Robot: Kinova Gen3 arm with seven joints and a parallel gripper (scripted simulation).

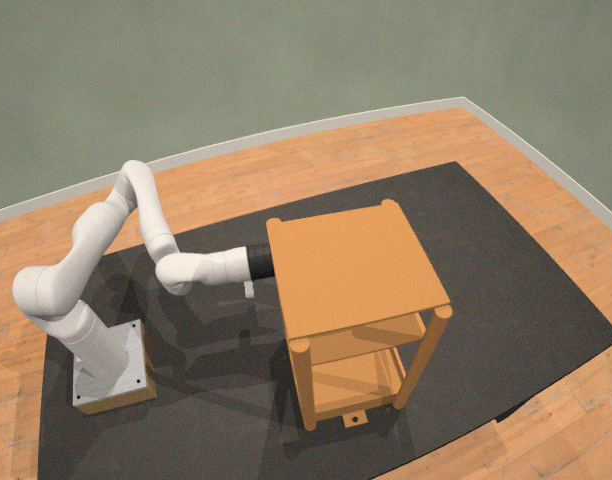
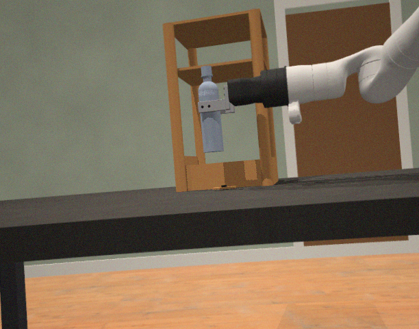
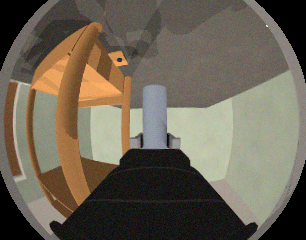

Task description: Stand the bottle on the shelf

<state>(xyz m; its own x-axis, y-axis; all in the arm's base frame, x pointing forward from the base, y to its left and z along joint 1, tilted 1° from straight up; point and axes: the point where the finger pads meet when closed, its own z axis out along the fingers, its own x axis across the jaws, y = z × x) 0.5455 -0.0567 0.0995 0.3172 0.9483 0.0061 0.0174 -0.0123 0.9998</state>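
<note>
Now: hand 2 cm below the bottle. The rest, counted from my hand: shelving unit: 6 cm behind, 19 cm to the right, 2 cm above.
</note>
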